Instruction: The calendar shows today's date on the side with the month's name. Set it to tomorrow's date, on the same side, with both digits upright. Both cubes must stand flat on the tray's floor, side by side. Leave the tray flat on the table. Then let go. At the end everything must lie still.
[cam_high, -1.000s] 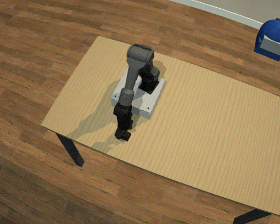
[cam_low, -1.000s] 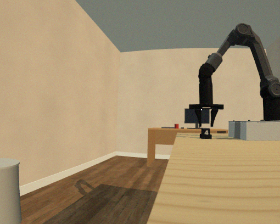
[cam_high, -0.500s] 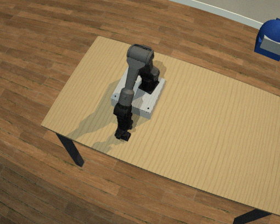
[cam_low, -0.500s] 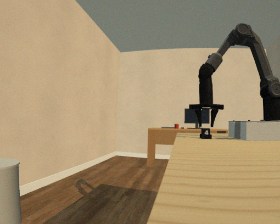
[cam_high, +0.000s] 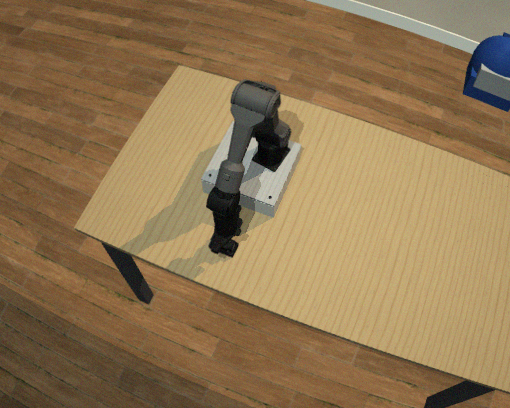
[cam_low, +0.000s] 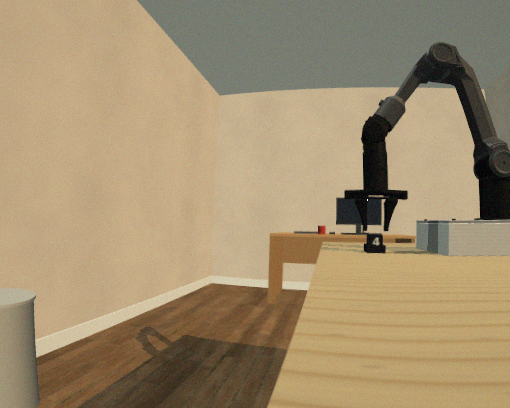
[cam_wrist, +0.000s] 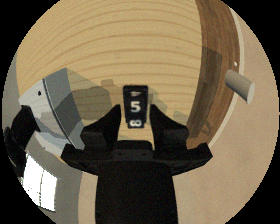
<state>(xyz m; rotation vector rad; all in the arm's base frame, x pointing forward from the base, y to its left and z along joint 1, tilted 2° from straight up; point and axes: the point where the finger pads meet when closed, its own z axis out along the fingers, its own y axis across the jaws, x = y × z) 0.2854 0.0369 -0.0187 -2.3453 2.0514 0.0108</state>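
The black calendar cube is 30 mm below my hand. The rest, counted from my hand: calendar tray (20 mm to the right, 40 mm below).
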